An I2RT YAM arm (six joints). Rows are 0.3 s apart.
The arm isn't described. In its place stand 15 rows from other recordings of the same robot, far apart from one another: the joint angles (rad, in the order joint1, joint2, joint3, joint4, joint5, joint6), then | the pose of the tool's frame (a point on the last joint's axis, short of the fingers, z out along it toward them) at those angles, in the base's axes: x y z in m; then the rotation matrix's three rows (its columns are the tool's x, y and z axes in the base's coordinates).
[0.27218, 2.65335, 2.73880, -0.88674, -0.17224, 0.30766] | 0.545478, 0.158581, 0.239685; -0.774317, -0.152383, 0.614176; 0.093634, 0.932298, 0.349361; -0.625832, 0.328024, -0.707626
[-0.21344, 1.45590, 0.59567, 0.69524, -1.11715, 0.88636] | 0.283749, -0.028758, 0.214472; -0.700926, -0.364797, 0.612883; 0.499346, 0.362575, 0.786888; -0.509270, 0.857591, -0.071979
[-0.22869, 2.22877, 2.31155, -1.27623, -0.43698, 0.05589] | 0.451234, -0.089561, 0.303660; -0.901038, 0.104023, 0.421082; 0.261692, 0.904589, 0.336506; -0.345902, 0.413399, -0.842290
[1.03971, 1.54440, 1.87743, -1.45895, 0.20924, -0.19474] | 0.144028, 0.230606, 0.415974; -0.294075, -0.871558, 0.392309; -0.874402, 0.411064, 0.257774; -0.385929, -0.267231, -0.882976
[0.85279, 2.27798, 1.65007, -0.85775, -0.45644, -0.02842] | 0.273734, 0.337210, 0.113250; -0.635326, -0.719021, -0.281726; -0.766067, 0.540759, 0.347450; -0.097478, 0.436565, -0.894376
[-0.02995, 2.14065, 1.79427, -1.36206, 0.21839, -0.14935] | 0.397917, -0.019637, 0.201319; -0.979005, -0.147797, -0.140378; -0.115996, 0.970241, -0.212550; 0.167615, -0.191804, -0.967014
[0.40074, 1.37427, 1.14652, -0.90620, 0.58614, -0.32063] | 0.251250, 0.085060, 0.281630; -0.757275, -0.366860, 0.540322; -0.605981, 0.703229, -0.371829; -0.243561, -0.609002, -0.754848
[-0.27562, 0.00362, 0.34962, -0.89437, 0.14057, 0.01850] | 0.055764, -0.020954, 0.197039; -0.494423, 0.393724, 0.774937; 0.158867, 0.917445, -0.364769; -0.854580, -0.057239, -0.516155
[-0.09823, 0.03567, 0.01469, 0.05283, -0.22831, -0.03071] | 0.111247, -0.002866, 0.181224; 0.035656, -0.128565, 0.991060; -0.033567, 0.990977, 0.129762; -0.998800, -0.037894, 0.031018
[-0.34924, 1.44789, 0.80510, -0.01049, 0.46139, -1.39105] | 0.280019, -0.118841, 0.212324; -0.730401, -0.447736, 0.515797; -0.671621, 0.333421, -0.661631; 0.124258, -0.829676, -0.544240
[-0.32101, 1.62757, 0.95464, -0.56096, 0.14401, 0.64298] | 0.283134, -0.099529, 0.168202; -0.502520, 0.822902, 0.265154; 0.792413, 0.561041, -0.239405; -0.345769, 0.089805, -0.934012
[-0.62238, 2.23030, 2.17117, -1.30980, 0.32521, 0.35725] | 0.360191, -0.272439, 0.262010; -0.534357, 0.844656, -0.031899; 0.791248, 0.486583, -0.370356; -0.297302, -0.223142, -0.928342
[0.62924, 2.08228, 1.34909, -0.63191, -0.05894, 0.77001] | 0.317138, 0.233455, 0.117104; -0.983933, 0.122191, 0.130175; 0.143306, 0.975380, 0.167622; -0.106489, 0.183584, -0.977219
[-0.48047, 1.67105, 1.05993, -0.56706, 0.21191, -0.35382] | 0.283088, -0.155991, 0.184215; -0.949840, 0.206933, 0.234485; 0.113082, 0.926308, -0.359397; -0.291577, -0.314854, -0.903244
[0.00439, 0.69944, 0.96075, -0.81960, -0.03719, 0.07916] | 0.132098, 0.001904, 0.346674; -0.530913, 0.006080, 0.847404; 0.076693, 0.996215, 0.040902; -0.843949, 0.086705, -0.529370
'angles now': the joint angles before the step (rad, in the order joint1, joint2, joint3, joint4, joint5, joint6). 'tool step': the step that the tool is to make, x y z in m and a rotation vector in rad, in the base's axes. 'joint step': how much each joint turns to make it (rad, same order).
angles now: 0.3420, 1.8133, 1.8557, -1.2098, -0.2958, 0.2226
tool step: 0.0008, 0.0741, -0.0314, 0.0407, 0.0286, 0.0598
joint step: 0.1746, 0.0977, -0.0051, 0.1317, 0.0019, 0.1304
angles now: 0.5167, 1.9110, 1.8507, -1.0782, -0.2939, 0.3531
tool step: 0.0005, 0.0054, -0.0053, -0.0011, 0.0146, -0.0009
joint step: 0.0109, 0.0141, -0.0005, 0.0055, -0.0009, 0.0140
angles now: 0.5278, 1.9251, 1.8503, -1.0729, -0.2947, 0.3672
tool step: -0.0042, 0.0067, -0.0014, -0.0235, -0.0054, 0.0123
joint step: 0.0216, 0.0024, 0.0000, -0.0052, 0.0247, -0.0009
